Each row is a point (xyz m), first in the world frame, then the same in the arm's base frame.
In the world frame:
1: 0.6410 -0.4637 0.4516
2: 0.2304 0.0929 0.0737
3: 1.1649 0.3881 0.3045
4: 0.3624 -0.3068 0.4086
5: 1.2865 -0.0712 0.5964
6: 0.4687 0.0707 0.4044
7: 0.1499 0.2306 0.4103
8: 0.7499 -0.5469 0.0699
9: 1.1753 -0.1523 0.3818
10: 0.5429 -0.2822 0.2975
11: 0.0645 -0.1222 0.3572
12: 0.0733 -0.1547 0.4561
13: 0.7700 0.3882 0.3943
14: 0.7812 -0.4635 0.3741
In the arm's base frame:
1: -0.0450 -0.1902 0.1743
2: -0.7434 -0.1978 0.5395
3: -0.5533 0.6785 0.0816
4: -0.2220 -0.2733 0.4309
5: -0.0338 0.5402 -0.0665
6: -0.4225 0.0533 0.5145
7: -0.5699 -0.0361 0.8268
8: -0.2804 -0.3120 -0.1326
9: -0.1790 0.3389 -0.1247
10: -0.2906 -0.1808 0.2513
11: -0.4253 -0.3524 0.7100
12: -0.3263 -0.3348 0.7381
13: -0.5564 0.4598 0.4225
14: -0.0804 -0.1284 0.0309

